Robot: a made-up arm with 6 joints. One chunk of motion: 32 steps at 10 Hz.
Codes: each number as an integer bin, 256 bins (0 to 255) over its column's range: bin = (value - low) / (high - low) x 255, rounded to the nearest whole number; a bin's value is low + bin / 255 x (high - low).
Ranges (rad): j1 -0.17..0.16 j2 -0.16..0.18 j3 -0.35..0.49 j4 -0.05..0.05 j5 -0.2..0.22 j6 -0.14..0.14
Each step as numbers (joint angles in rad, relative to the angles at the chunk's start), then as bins.
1 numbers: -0.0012 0.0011 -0.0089 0.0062 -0.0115 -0.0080
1 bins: 130 121 104 143 114 120
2 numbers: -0.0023 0.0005 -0.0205 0.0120 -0.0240 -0.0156
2 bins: 130 120 100 158 107 113
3 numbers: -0.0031 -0.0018 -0.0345 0.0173 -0.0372 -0.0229
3 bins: 129 119 96 172 99 107
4 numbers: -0.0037 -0.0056 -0.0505 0.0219 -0.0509 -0.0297
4 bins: 129 116 91 183 91 100
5 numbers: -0.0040 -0.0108 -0.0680 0.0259 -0.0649 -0.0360
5 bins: 128 112 86 194 82 95
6 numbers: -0.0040 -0.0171 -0.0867 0.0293 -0.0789 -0.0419
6 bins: 128 107 80 202 74 89
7 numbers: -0.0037 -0.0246 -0.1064 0.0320 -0.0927 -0.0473
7 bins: 129 102 74 209 65 84
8 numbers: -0.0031 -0.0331 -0.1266 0.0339 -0.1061 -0.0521
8 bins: 129 95 68 214 57 80
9 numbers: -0.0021 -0.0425 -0.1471 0.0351 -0.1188 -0.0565
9 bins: 130 88 62 217 49 76
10 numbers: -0.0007 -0.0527 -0.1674 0.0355 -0.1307 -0.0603
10 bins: 131 80 55 218 42 73
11 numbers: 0.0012 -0.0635 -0.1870 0.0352 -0.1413 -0.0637
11 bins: 132 72 49 217 36 69
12 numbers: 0.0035 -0.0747 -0.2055 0.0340 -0.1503 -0.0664
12 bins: 134 64 44 214 30 67
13 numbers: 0.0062 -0.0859 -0.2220 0.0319 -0.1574 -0.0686
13 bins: 136 56 39 209 26 65
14 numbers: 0.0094 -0.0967 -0.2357 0.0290 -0.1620 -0.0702
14 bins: 139 47 35 201 23 64
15 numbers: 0.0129 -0.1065 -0.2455 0.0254 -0.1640 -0.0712
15 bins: 141 40 32 192 22 63
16 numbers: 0.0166 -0.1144 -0.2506 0.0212 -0.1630 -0.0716
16 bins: 144 34 30 182 22 62
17 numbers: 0.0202 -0.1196 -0.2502 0.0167 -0.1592 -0.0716
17 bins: 147 30 30 170 25 62
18 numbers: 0.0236 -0.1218 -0.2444 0.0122 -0.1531 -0.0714
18 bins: 150 29 32 159 28 62
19 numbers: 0.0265 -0.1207 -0.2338 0.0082 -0.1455 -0.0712
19 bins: 152 29 35 148 33 63
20 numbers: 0.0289 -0.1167 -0.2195 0.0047 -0.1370 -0.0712
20 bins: 154 32 40 139 38 63
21 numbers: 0.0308 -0.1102 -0.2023 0.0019 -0.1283 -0.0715
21 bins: 155 37 45 132 44 62
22 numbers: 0.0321 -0.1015 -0.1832 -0.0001 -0.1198 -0.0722
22 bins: 156 44 51 127 49 62
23 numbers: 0.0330 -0.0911 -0.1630 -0.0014 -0.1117 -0.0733
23 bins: 157 52 57 124 54 61
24 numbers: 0.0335 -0.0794 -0.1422 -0.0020 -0.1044 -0.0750
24 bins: 157 60 63 122 58 59
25 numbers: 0.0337 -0.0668 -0.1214 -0.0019 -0.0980 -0.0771
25 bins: 157 70 69 123 62 57
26 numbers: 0.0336 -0.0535 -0.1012 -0.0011 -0.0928 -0.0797
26 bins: 157 80 76 125 65 55
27 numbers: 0.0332 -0.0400 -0.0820 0.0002 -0.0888 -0.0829
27 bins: 157 90 81 128 68 52
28 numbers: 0.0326 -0.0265 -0.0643 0.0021 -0.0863 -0.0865
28 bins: 157 100 87 133 69 49
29 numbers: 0.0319 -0.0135 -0.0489 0.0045 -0.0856 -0.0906
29 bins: 156 110 91 139 69 45
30 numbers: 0.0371 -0.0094 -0.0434 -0.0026 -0.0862 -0.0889
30 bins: 160 113 93 121 69 47
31 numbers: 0.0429 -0.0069 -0.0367 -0.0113 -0.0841 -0.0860
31 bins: 165 115 95 99 70 49
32 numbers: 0.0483 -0.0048 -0.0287 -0.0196 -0.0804 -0.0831
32 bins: 169 116 98 78 73 52
